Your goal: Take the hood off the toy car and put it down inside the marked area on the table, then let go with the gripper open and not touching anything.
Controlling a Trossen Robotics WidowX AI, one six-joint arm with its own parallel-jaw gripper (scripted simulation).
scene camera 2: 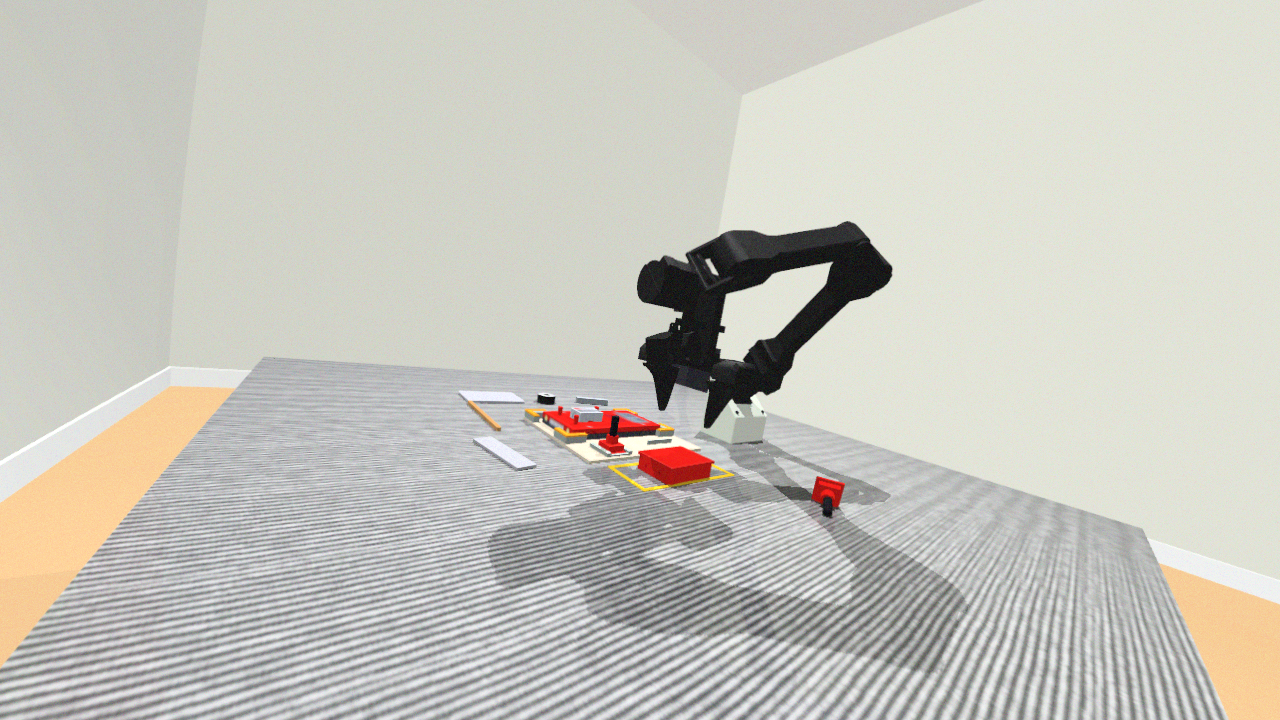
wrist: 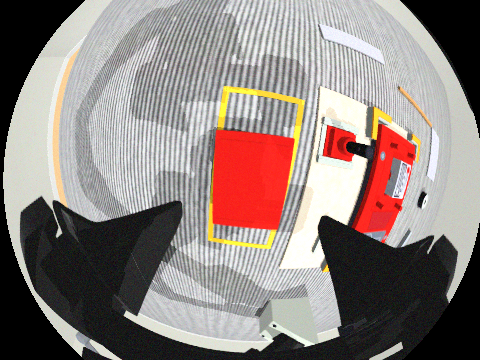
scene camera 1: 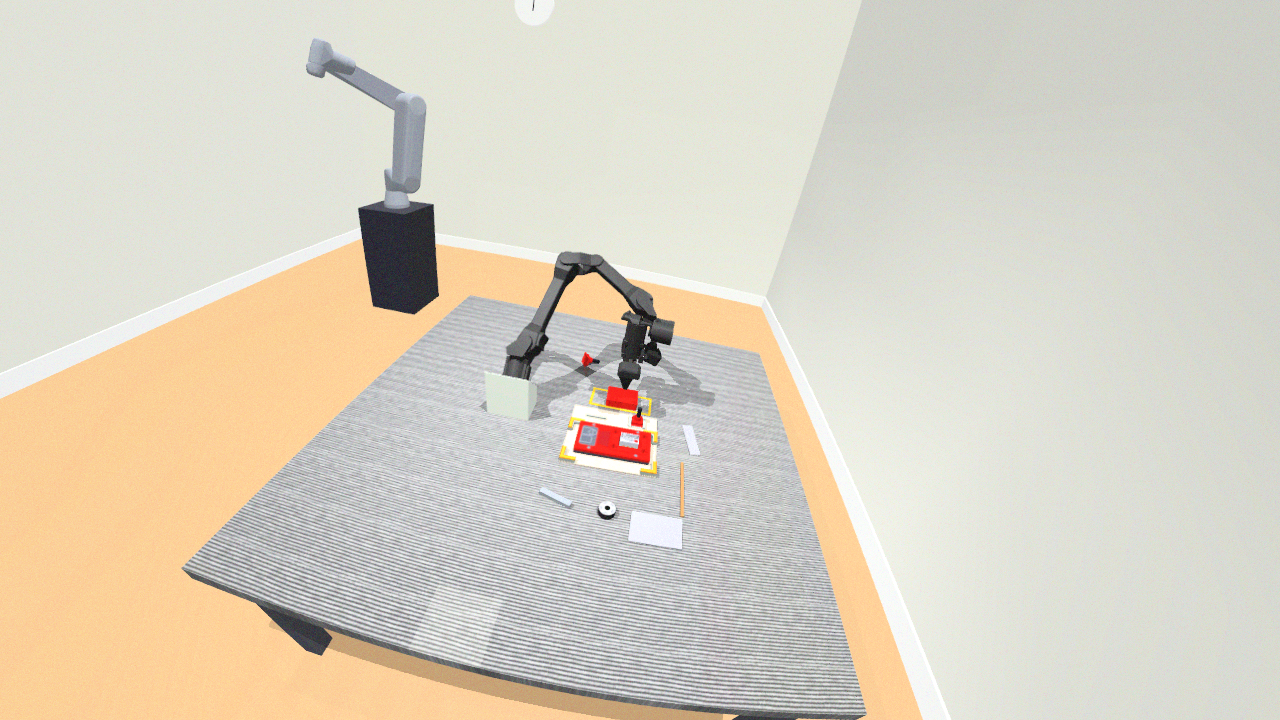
My gripper (scene camera 2: pixel 683 418) is open, holding nothing. Further things: a red hood (scene camera 2: pixel 674 465), a red toy car (scene camera 2: pixel 630 425) and a grey strip (scene camera 2: pixel 510 457).
The red hood shows as well in the wrist view (wrist: pixel 250 177). The red toy car shows as well in the wrist view (wrist: pixel 375 213). The grey strip is seen too in the wrist view (wrist: pixel 339 37).
